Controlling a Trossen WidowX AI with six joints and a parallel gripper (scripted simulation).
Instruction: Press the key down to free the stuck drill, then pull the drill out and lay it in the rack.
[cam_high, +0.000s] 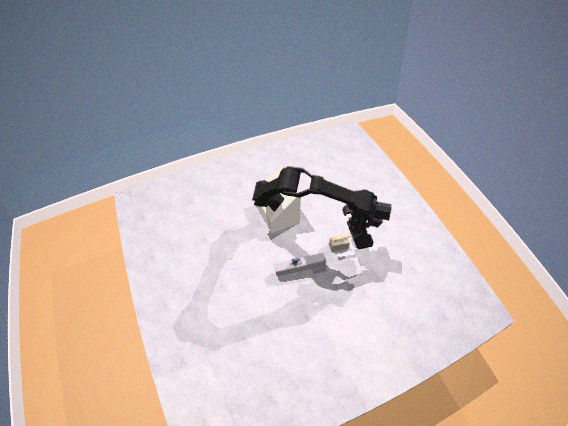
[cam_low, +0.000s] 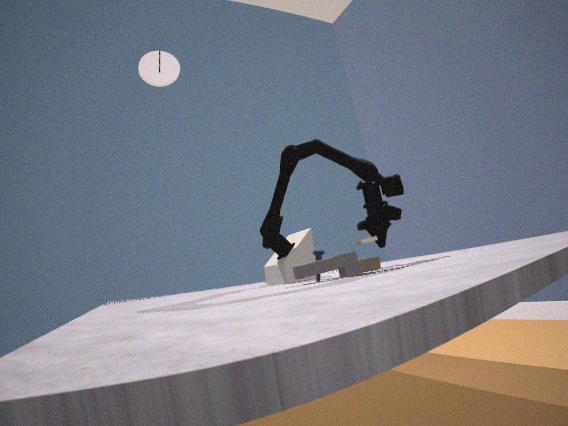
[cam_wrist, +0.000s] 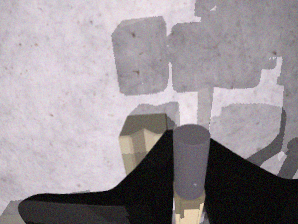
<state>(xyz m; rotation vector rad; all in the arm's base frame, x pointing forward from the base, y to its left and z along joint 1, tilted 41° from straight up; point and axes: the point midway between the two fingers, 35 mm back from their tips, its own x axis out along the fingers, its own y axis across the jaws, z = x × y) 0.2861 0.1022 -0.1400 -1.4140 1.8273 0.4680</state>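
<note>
Right now my gripper tip is 5 cm above the olive-tan rack, 4 cm to the left of it and 4 cm past it. The rest, counted from my gripper tip: drill 4 cm to the right, 3 cm above, 1 cm behind; holder block 22 cm to the right, 3 cm below, 3 cm behind; key 24 cm to the right, 4 cm behind, 1 cm below.
</note>
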